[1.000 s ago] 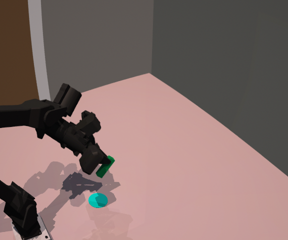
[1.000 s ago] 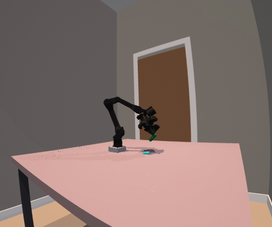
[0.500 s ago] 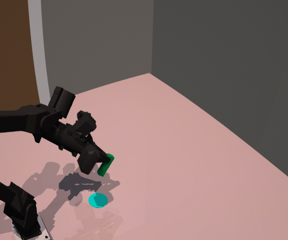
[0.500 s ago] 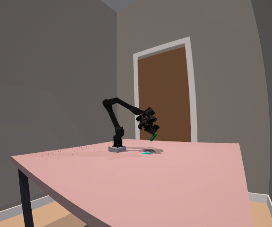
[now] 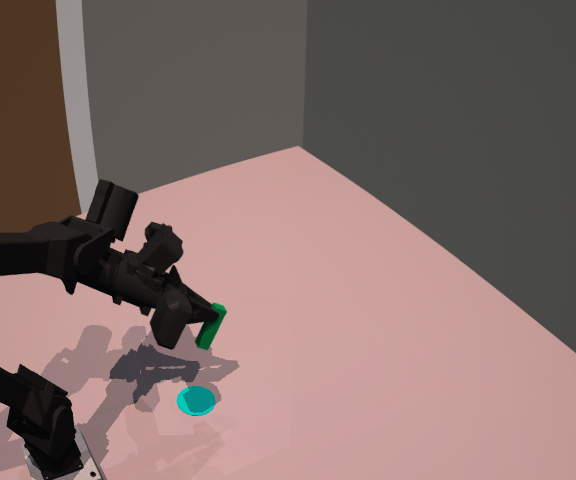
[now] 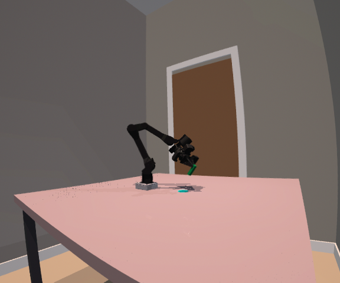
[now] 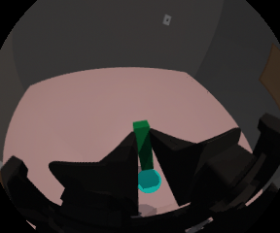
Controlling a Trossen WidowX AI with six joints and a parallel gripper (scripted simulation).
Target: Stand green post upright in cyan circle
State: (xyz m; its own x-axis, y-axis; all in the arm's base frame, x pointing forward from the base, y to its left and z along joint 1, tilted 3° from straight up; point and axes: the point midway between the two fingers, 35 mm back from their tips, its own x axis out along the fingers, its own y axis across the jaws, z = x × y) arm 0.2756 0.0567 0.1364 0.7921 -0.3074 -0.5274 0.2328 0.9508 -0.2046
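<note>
The cyan circle lies 6 cm behind my gripper tip, 2 cm to the right of it and 14 cm below it. From my gripper tip the other things lie so: green post (1 cm behind, 2 cm below).
</note>
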